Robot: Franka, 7 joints.
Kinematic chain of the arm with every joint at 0, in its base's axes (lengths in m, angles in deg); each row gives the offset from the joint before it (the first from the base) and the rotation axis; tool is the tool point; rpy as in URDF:
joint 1: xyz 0 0 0.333 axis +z
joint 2: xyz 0 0 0 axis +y
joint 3: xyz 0 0 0.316 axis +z
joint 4: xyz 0.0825 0 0 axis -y
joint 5: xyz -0.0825 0 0.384 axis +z
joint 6: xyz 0 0 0 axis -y
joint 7: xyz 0.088 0 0 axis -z
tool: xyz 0 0 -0.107 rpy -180 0 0
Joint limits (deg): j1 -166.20..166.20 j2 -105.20..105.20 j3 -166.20..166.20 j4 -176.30..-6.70 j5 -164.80..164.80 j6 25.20..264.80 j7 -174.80..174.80
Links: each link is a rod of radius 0.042 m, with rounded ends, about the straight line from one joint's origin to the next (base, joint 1, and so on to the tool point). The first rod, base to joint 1, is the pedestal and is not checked.
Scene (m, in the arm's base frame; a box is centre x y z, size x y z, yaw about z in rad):
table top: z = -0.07
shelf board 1: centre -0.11 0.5 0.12 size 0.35 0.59 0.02 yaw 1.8
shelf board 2: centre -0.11 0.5 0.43 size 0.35 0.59 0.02 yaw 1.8
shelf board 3: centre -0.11 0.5 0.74 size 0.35 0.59 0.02 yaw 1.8
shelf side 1: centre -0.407 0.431 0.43 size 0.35 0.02 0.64 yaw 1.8
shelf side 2: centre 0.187 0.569 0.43 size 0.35 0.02 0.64 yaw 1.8
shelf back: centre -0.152 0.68 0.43 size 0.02 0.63 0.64 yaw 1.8
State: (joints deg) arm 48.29 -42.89 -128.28 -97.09 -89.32 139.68 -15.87
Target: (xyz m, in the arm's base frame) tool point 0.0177 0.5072 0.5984
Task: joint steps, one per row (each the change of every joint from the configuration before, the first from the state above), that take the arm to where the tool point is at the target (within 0.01 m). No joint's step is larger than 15 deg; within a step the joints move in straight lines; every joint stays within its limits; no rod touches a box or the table.
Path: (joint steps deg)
1: 10.05 -4.11 14.76 -9.57 -2.08 7.16 0.00
2: 10.06 -4.11 14.75 -9.56 -2.08 7.16 0.00
3: 10.05 -4.11 14.76 -9.57 -2.07 7.16 0.00
4: 10.06 -4.11 14.75 -9.57 -2.08 7.16 0.00
5: 10.05 -4.11 14.76 -9.57 -2.08 7.17 0.00
6: 10.05 -4.11 14.75 -9.56 -2.08 7.16 0.00
7: 4.92 11.65 -0.21 8.03 2.54 -5.48 0.00
8: 4.92 11.65 -0.21 8.03 2.54 -5.47 0.00
9: 4.93 11.65 -0.21 8.04 2.54 -5.48 0.00
10: 4.92 11.65 -0.22 8.03 2.54 -5.47 0.00

